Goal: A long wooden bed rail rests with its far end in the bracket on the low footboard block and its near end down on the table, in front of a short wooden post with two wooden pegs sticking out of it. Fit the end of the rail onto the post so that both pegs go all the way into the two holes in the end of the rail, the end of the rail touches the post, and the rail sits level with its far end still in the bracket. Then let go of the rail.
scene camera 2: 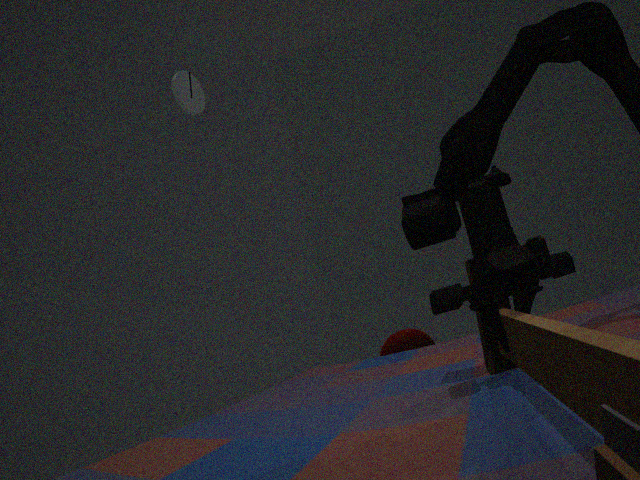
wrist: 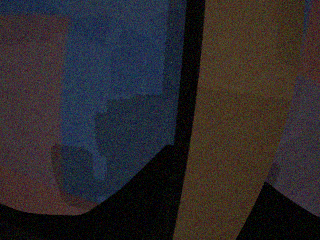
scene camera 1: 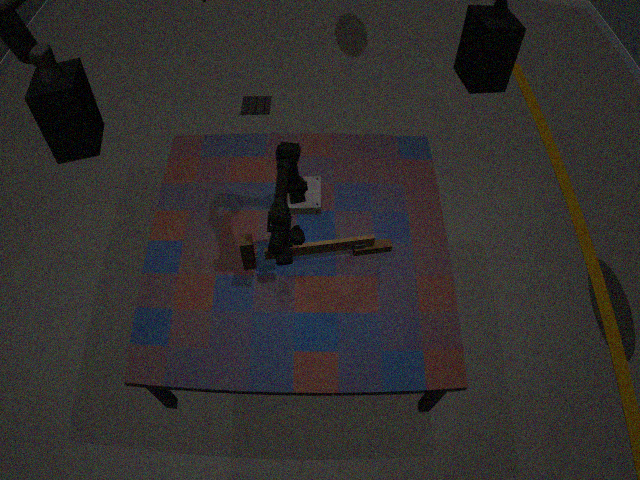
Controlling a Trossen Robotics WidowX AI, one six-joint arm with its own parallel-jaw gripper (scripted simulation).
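There's my gripper (scene camera 2: 515, 350), and you can find it in the wrist view too (wrist: 193, 155). I also see a wooden bed rail (scene camera 2: 584, 368), and the wooden bed rail is there in the wrist view (wrist: 238, 73) and in scene camera 1 (scene camera 1: 344, 243).
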